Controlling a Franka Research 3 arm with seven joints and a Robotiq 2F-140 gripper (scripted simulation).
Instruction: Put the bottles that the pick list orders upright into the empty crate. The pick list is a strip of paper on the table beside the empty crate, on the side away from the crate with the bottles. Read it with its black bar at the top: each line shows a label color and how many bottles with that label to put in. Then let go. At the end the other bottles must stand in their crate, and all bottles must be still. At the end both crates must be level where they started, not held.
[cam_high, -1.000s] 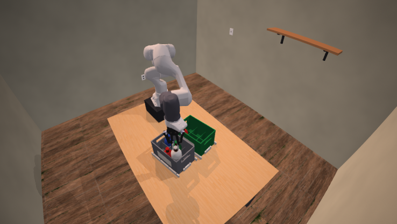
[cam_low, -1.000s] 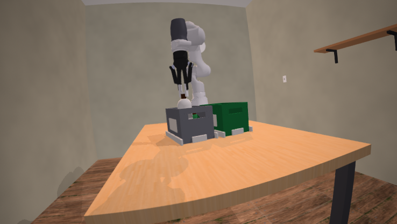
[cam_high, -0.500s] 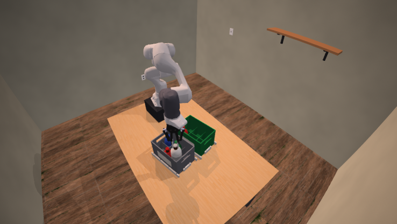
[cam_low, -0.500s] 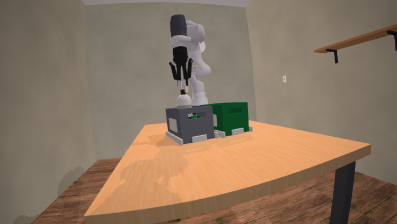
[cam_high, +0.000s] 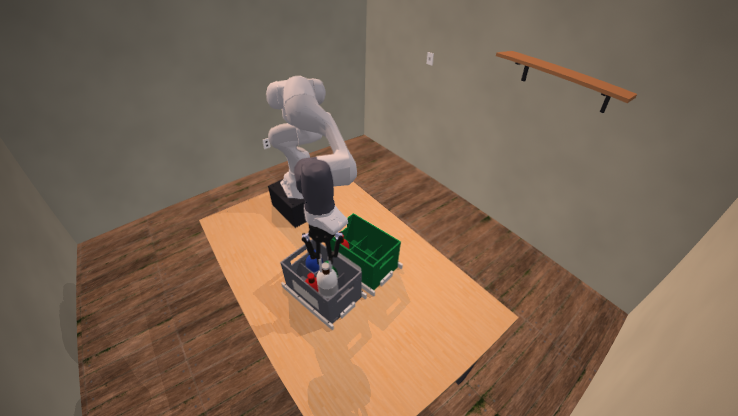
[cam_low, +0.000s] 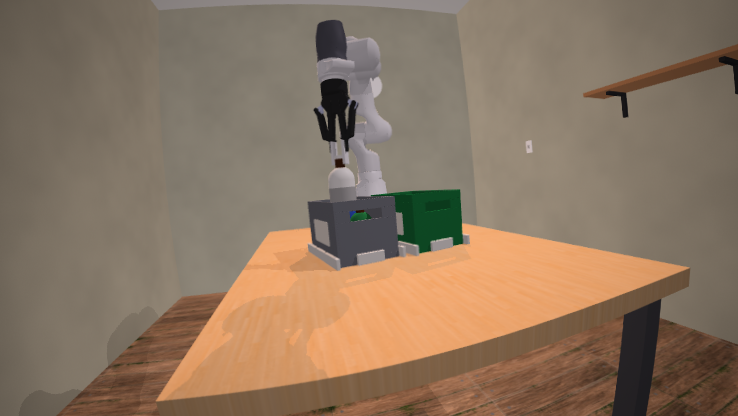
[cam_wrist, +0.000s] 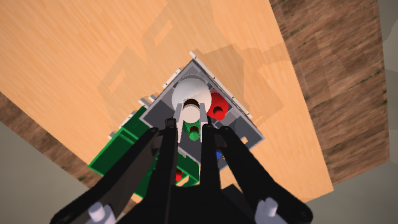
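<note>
Right now my hand is 8 cm above the white-labelled bottle. From my hand the other things lie so: grey crate: 9 cm behind, 3 cm to the left, 22 cm below; blue-label bottle: 19 cm behind, 5 cm to the left, 22 cm below; green-label bottle: 10 cm behind, 7 cm to the left, 22 cm below.
</note>
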